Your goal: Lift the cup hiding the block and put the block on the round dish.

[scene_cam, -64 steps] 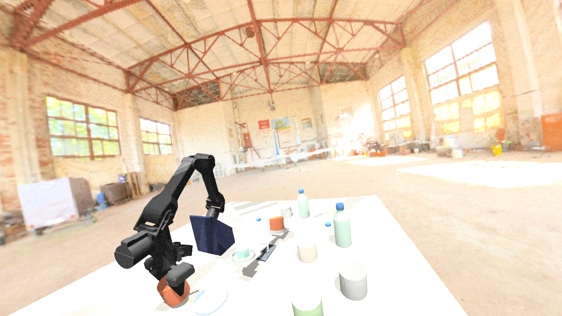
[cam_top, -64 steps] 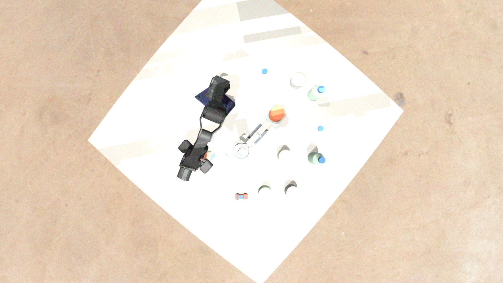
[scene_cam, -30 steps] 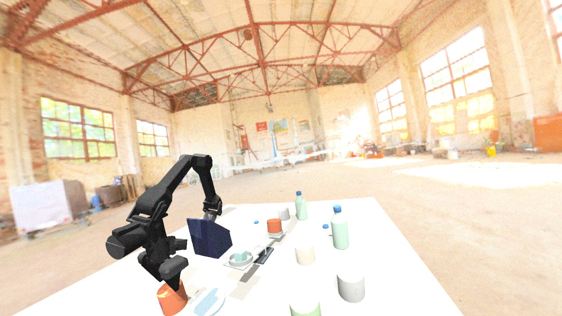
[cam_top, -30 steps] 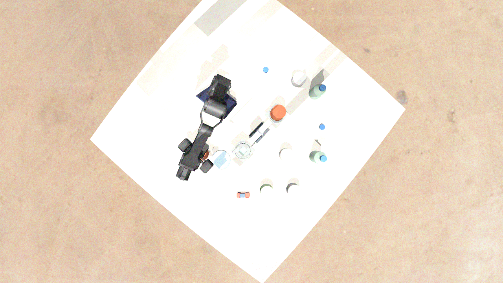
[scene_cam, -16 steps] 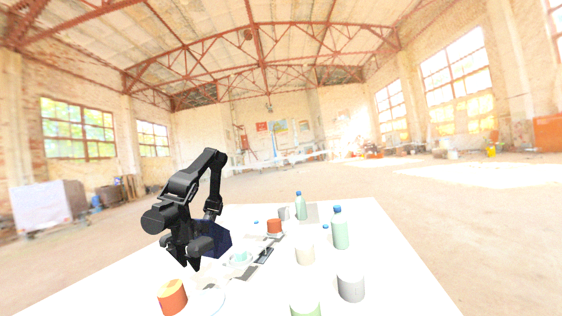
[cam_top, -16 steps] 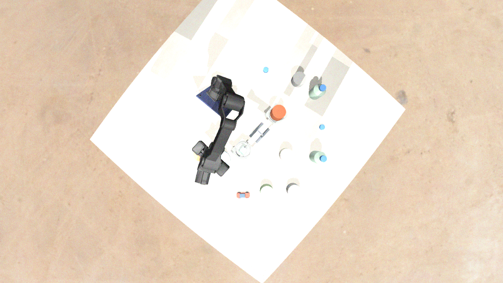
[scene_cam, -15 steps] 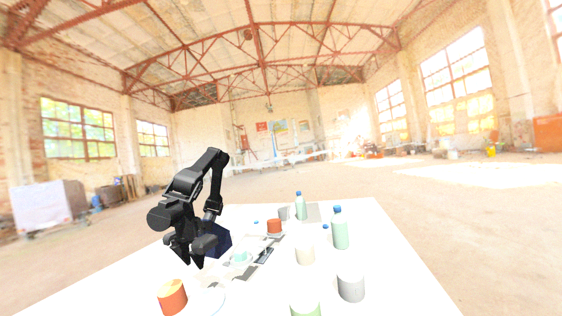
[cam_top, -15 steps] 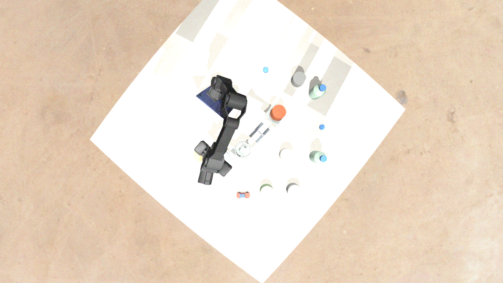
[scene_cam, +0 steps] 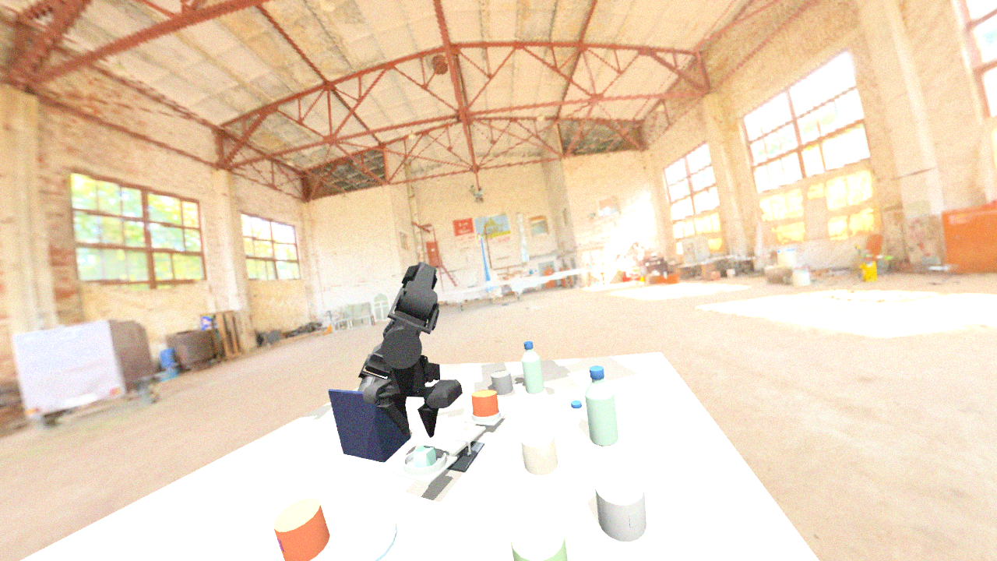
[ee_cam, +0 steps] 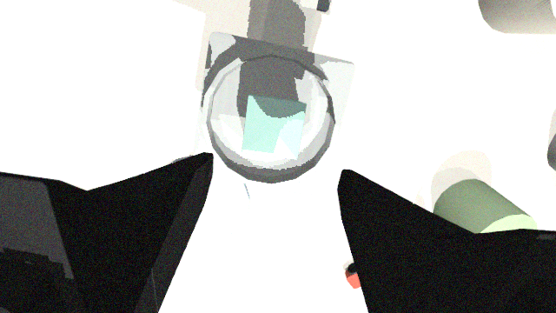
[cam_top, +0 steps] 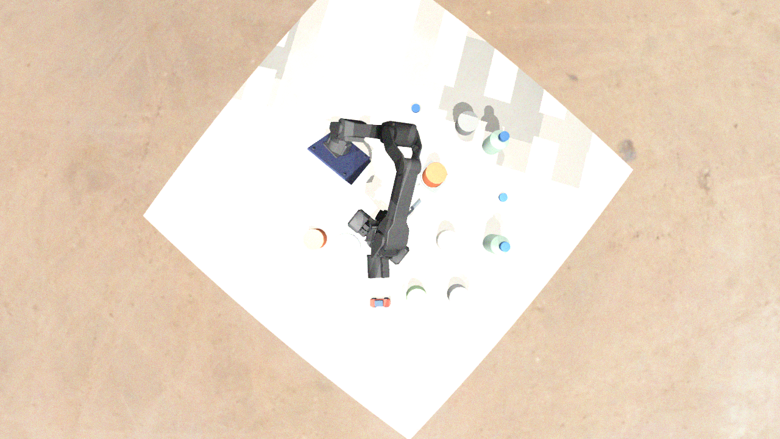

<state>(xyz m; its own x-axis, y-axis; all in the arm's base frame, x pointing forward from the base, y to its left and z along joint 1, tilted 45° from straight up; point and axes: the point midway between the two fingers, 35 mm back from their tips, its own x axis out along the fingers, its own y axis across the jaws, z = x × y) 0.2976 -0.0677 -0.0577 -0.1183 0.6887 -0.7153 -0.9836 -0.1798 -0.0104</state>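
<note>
My gripper tip is 50 mm above the teal block. From my gripper tip the other things lie so: beige cup (190 mm ahead, 150 mm to the left, 100 mm below); round white dish (130 mm below, 120 mm to the right, 50 mm behind); red toy car (170 mm to the right, 170 mm ahead, 120 mm below).
</note>
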